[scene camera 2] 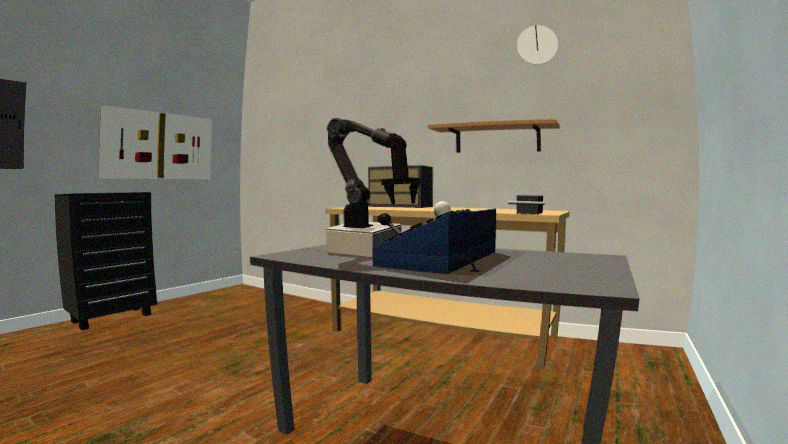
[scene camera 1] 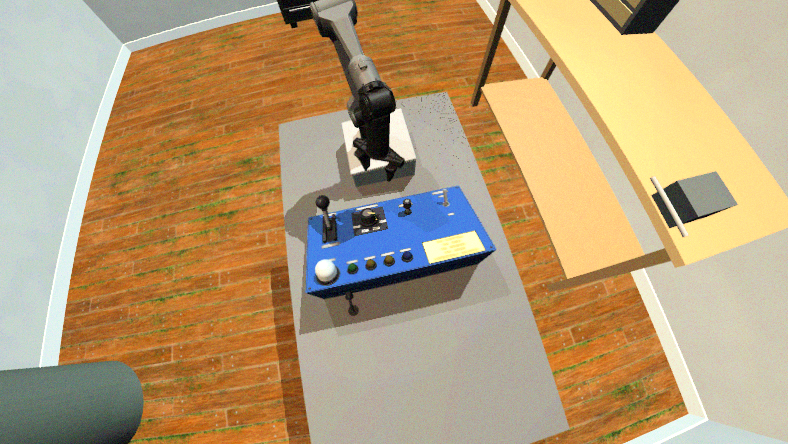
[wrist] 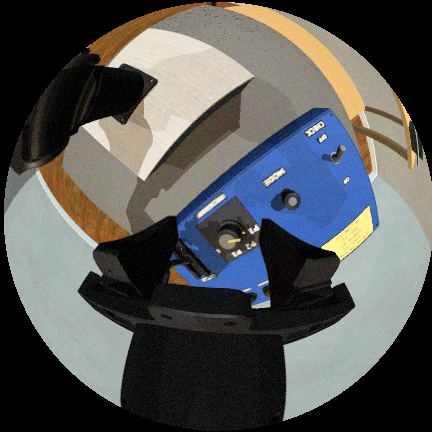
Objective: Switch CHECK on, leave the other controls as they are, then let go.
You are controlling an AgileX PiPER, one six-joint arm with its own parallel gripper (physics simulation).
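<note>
A blue control panel is visible in the pictures, as is my gripper; the wrist view also shows my gripper.
</note>
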